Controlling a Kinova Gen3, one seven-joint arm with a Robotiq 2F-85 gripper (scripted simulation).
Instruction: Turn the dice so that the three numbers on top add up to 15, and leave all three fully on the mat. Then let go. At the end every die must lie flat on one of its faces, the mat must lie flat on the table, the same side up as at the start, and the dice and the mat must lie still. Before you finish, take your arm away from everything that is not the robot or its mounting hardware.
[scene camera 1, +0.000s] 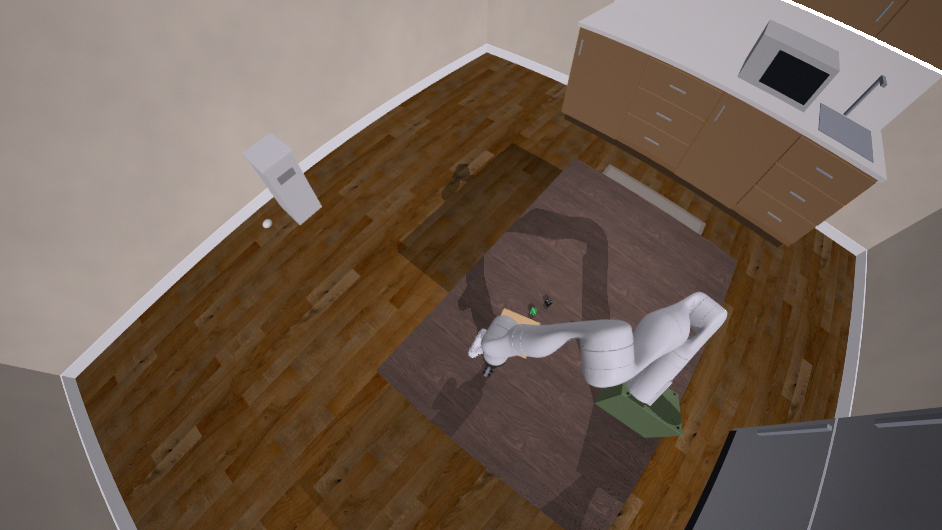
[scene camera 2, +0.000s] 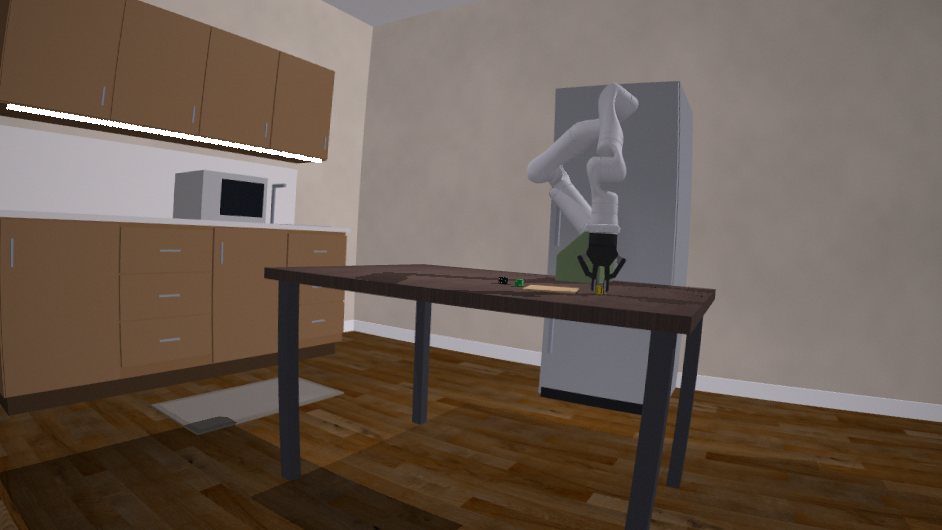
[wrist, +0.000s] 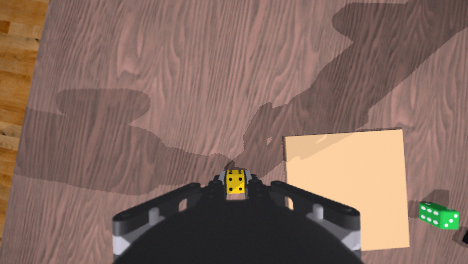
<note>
I see my gripper (scene camera 2: 599, 293) and a tan mat (wrist: 365, 170).
My gripper also shows in the wrist view (wrist: 235, 178).
</note>
